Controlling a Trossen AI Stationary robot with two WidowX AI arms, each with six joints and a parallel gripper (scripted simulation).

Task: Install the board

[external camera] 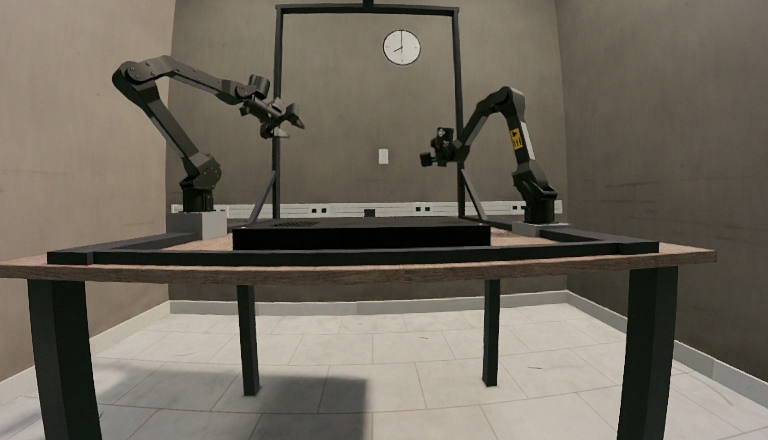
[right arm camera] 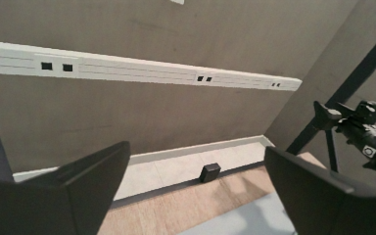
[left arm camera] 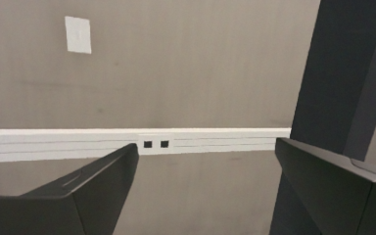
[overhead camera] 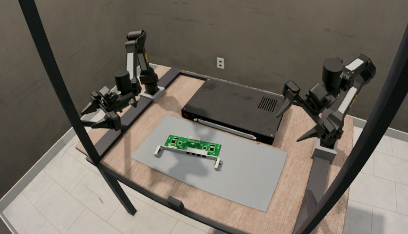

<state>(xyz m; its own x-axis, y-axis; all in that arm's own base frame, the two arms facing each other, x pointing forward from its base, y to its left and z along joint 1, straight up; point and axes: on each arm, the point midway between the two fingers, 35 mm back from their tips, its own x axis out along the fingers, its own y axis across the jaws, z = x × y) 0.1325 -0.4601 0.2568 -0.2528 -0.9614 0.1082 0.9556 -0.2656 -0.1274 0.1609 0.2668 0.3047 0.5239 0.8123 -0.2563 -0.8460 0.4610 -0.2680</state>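
Right now my left hand is 27 cm above the green board, 24 cm to the left of it and 20 cm short of it. Also, from my left hand: black enclosure 50 cm ahead, 31 cm to the right, 25 cm below; then grey mat 32 cm to the right, 29 cm below, 23 cm ahead.
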